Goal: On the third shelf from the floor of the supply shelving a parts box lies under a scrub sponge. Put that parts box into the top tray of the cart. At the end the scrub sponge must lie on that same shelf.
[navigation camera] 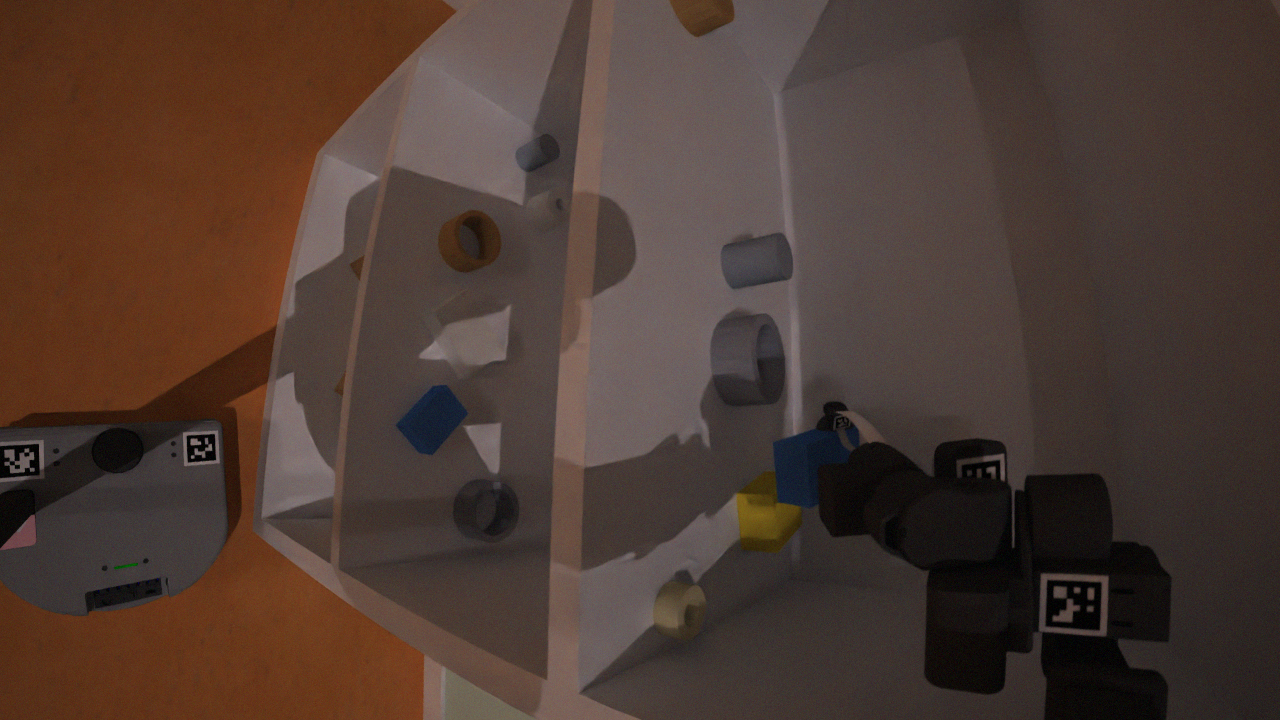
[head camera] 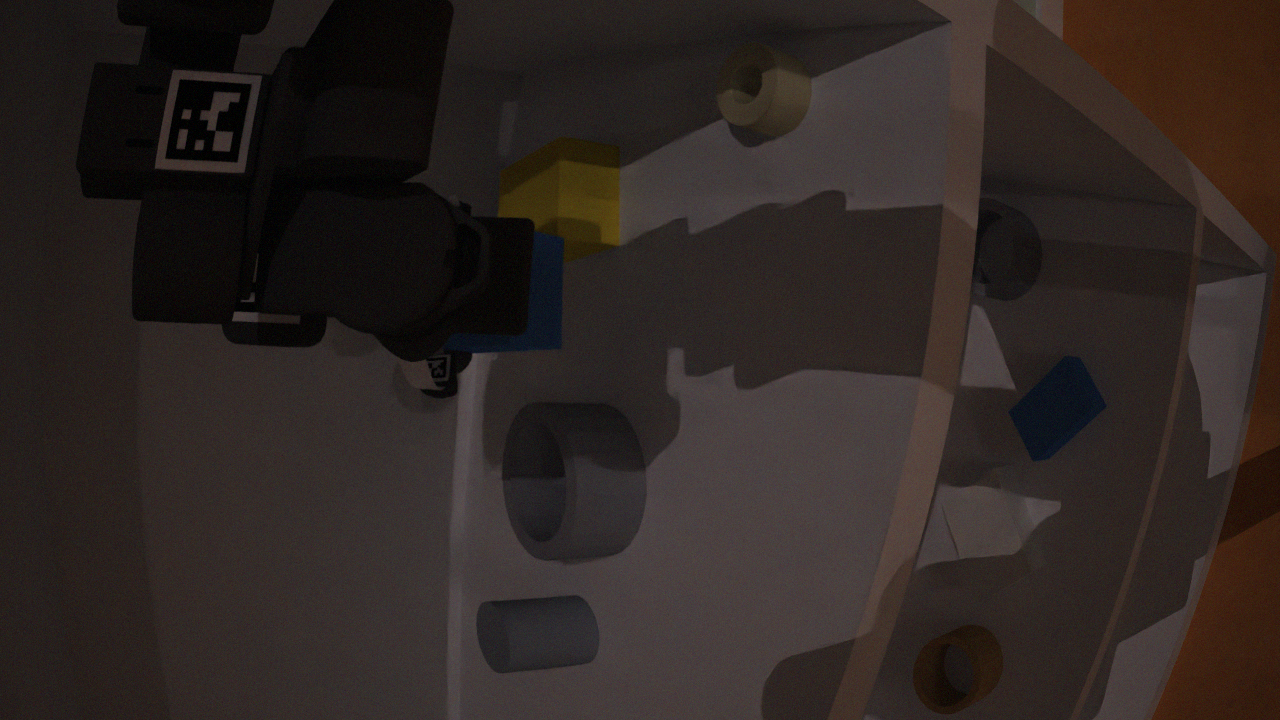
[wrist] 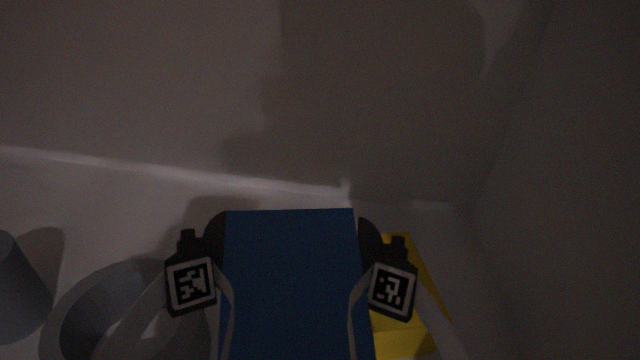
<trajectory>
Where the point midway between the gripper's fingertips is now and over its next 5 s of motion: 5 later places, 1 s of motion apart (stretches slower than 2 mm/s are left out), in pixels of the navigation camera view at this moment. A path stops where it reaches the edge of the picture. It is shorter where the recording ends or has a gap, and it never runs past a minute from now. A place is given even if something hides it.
The gripper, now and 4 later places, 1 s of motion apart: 832,455; 814,466; 785,484; 730,266; 541,45
</trajectory>
